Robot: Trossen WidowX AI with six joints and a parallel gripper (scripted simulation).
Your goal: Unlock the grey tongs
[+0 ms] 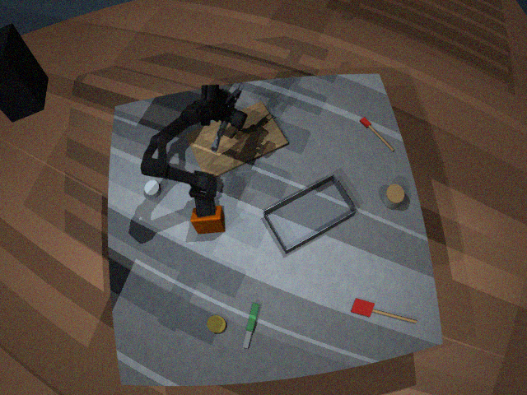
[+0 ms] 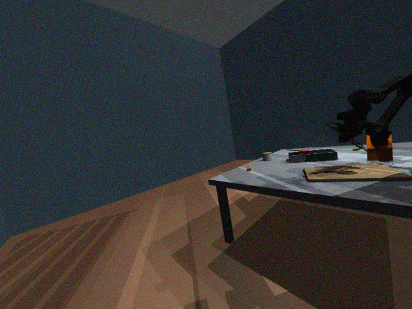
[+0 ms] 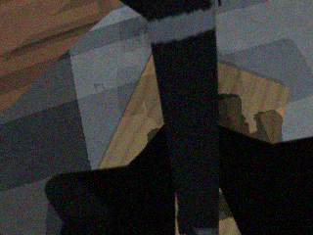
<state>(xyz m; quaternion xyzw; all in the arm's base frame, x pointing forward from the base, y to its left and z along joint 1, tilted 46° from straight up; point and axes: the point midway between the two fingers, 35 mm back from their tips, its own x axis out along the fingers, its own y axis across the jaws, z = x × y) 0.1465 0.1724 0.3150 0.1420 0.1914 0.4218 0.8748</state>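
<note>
The wooden board lies 160 mm below my gripper tip, 30 mm to the right of it and 10 mm behind it. The rest, counted from my gripper tip: roasting tin (420 mm to the right, 200 mm ahead, 140 mm below); yellow disc (750 mm to the right, 230 mm behind, 160 mm below); white cylinder (380 mm behind, 170 mm to the right, 150 mm below).
</note>
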